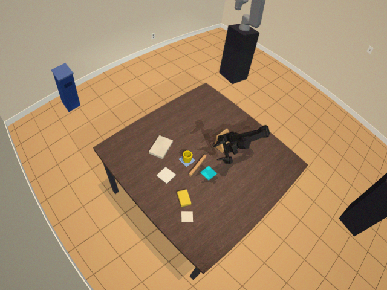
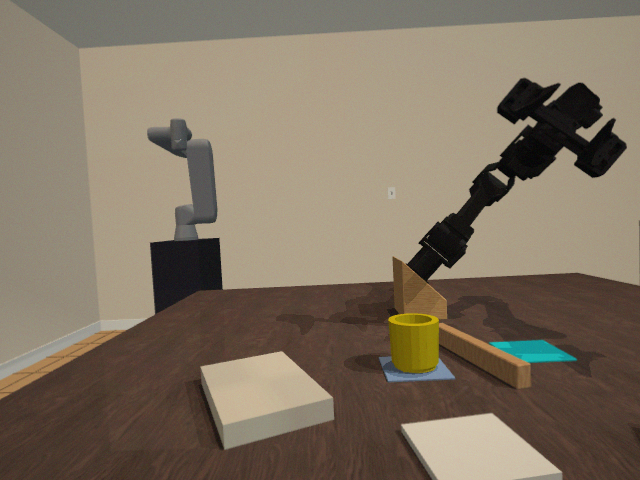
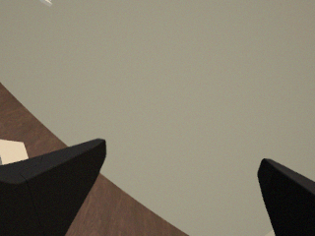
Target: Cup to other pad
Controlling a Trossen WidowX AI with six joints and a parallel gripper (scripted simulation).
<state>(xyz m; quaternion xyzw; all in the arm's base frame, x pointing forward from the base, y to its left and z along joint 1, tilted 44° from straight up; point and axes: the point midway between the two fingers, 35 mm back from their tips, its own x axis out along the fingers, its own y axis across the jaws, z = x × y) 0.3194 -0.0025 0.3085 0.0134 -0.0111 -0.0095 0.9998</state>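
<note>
My gripper tip is 1 cm short of the yellow cup, 24 cm to the left of it and 33 cm above it. Round my gripper tip: cyan pad (6 cm behind, 6 cm to the right, 37 cm below); then yellow block (22 cm ahead, 2 cm to the left, 35 cm below); then wooden bar (2 cm behind, 15 cm to the right, 36 cm below).
</note>
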